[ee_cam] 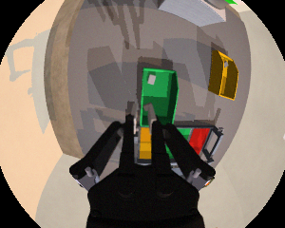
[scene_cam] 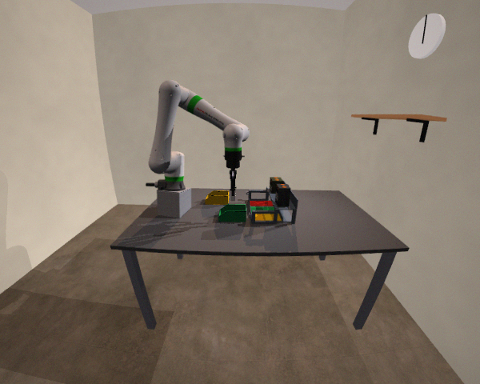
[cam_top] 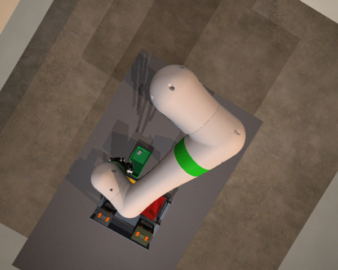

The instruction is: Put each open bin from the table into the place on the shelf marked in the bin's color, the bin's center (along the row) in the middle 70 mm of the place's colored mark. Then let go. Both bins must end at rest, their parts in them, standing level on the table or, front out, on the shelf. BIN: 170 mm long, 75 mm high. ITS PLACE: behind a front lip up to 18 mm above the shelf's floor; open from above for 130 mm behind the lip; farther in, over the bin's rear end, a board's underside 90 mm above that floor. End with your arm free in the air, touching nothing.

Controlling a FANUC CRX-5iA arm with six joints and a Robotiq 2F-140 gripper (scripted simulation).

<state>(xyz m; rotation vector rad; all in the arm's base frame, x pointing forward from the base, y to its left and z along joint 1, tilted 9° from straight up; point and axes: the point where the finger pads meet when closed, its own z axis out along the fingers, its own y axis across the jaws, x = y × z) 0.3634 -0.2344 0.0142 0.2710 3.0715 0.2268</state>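
The green bin lies 5 cm to the left of my hand and 14 cm below it. The rest, counted from my hand: yellow-marked place (22 cm ahead, 1 cm to the left, 17 cm below); red mark (26 cm ahead, 23 cm to the left, 17 cm below); yellow bin (7 cm behind, 32 cm to the left, 14 cm below).
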